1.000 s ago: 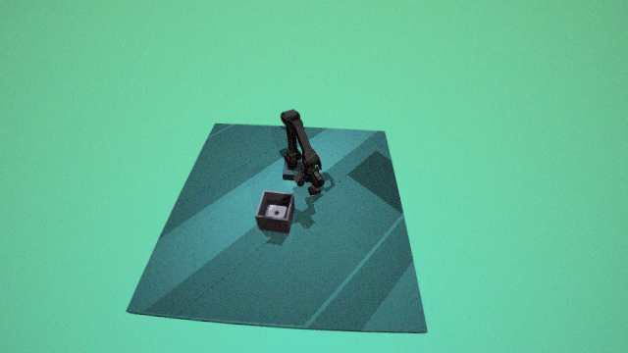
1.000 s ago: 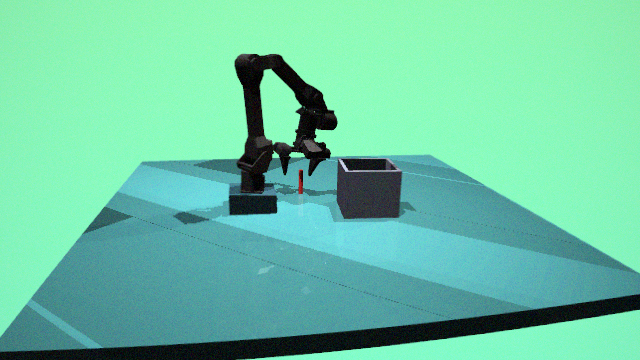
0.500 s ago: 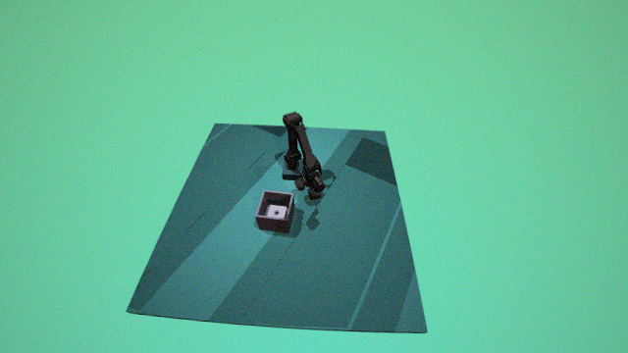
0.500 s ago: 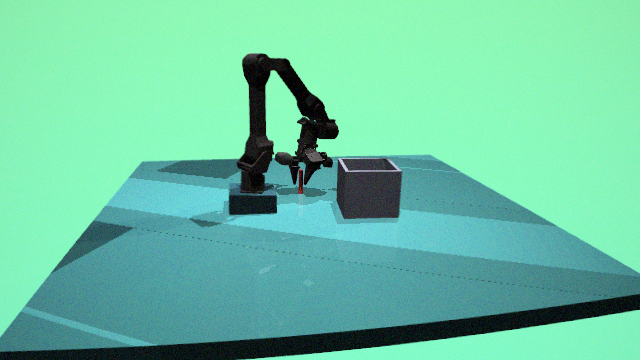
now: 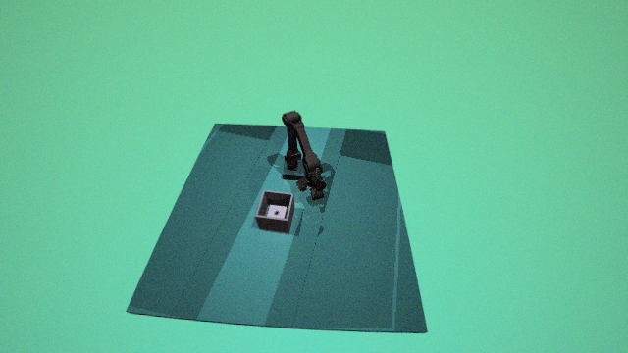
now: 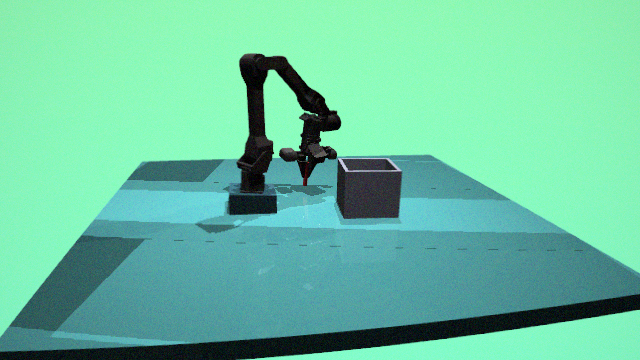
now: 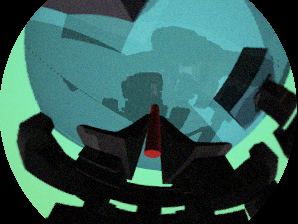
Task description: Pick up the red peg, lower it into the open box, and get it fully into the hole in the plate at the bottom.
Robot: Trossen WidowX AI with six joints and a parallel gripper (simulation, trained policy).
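The plate lies 170 mm ahead of my gripper tip and 180 mm to the right of it. The rest, counted from my gripper tip: red peg (10 mm above).
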